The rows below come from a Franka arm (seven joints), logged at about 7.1 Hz.
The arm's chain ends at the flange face. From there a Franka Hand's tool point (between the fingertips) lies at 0.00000 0.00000 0.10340 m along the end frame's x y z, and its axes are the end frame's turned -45 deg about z.
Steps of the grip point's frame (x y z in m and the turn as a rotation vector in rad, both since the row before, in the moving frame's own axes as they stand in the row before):
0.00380 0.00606 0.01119 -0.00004 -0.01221 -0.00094
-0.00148 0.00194 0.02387 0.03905 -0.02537 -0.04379
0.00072 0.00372 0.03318 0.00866 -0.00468 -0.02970
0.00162 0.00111 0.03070 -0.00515 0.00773 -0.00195
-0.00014 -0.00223 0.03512 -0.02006 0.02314 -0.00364
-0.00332 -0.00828 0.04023 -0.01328 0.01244 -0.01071
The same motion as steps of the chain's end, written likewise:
0.00786 0.00070 0.01120 -0.00866 -0.00861 -0.00094
0.00505 0.00331 0.02398 0.00967 -0.04555 -0.04379
0.00412 0.00240 0.03319 0.00281 -0.00943 -0.02970
0.00099 -0.00017 0.03070 0.00182 0.00911 -0.00195
-0.00483 -0.00125 0.03517 0.00218 0.03055 -0.00364
-0.01008 -0.00356 0.04025 -0.00059 0.01819 -0.01071

